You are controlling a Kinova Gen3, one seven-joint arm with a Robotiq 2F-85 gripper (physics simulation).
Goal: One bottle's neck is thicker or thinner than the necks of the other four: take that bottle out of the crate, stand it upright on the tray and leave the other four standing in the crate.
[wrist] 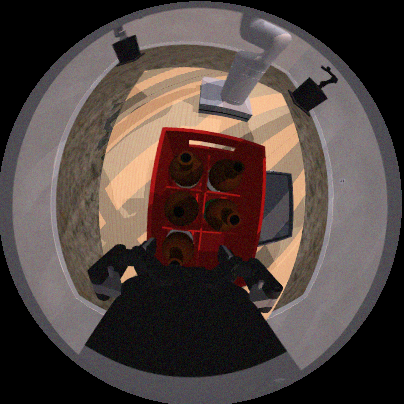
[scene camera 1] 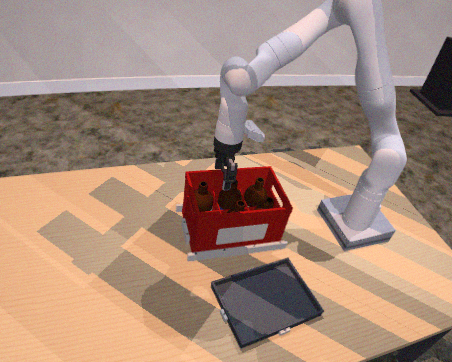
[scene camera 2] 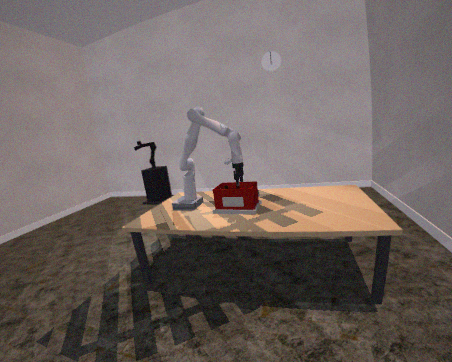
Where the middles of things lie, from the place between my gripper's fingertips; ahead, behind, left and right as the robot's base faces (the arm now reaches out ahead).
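I find the dark grey tray [scene camera 1: 258, 303] 29 cm to the left of my hand and 9 cm behind it, and the tray is also 18 cm below my hand.
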